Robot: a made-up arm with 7 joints.
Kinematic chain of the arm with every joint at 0, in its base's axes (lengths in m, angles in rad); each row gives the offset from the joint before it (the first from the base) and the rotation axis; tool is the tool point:
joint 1: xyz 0 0 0.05 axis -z
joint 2: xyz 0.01 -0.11 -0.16 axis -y
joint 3: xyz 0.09 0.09 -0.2 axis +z
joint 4: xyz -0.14 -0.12 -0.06 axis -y
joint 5: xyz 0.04 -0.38 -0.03 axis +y
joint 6: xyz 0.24 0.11 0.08 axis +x
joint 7: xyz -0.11 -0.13 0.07 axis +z
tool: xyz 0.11 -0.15 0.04
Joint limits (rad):
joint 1: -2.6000..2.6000
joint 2: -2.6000..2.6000
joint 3: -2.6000..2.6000
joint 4: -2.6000..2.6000
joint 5: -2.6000..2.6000
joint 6: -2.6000..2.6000
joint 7: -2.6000..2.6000
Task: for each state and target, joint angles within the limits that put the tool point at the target. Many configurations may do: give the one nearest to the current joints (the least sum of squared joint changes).
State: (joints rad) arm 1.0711 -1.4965 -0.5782 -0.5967 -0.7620 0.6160 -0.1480
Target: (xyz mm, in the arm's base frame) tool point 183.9 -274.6 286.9
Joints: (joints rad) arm 0.6359 -2.0883 -1.3050 -0.2796 -1.0893 -0.1418 0.4626
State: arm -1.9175 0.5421 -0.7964 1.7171 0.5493 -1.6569 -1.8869
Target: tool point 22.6 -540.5 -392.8
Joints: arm -1.8214 0.0337 -0.9201 2.0722 0.3508 -1.0422 -1.4031
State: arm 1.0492 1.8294 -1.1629 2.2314 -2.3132 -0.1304 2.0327
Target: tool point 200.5 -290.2 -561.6
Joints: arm 0.8931 1.1467 -1.3540 2.0940 -2.1363 -0.0609 1.9696
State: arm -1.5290 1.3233 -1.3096 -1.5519 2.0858 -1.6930 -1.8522
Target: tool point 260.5 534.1 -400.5
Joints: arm -1.1421 1.4915 -1.0838 -1.3444 1.9229 -1.5140 -1.7513
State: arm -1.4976 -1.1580 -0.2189 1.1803 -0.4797 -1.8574 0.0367
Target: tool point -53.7 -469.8 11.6
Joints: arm -1.3800 -0.7370 -0.3363 1.4325 -0.7692 -1.9076 -0.1164
